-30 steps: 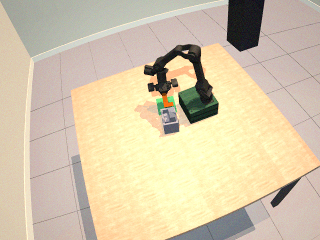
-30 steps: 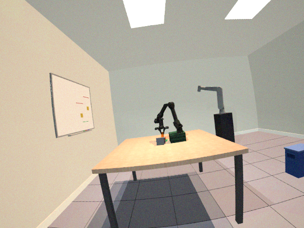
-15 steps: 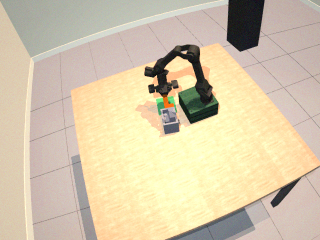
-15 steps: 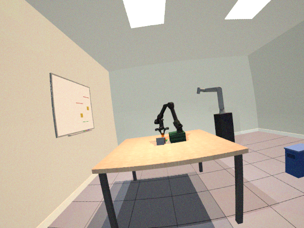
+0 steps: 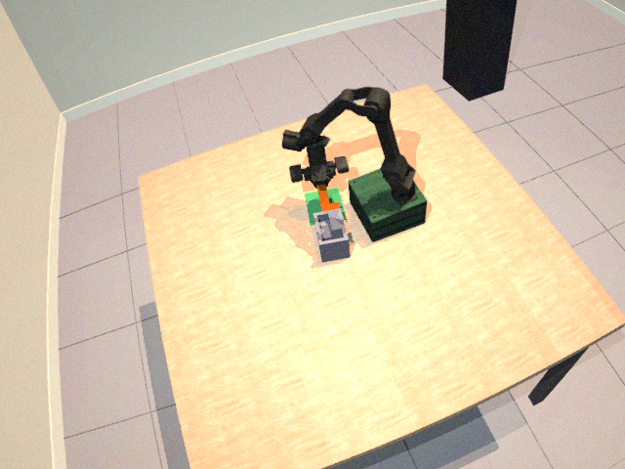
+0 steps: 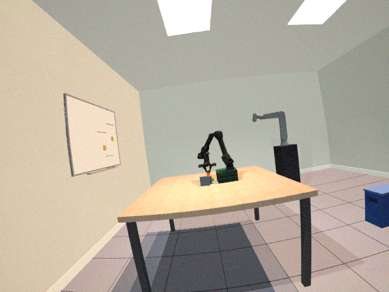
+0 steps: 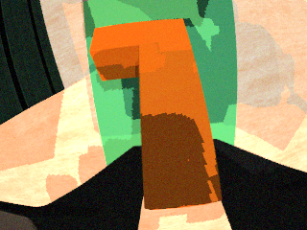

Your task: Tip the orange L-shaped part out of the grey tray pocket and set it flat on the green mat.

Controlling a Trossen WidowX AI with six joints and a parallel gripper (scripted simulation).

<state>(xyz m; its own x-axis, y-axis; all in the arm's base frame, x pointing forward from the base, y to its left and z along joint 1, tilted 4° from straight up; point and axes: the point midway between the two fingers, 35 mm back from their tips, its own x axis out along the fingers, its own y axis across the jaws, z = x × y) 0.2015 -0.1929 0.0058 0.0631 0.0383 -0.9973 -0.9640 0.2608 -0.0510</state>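
The orange L-shaped part lies 10 mm behind my gripper tip, 20 mm to the left of it and 40 mm below it. From my gripper tip the other things lie so: green mat 10 mm ahead, 20 mm to the left, 90 mm below.
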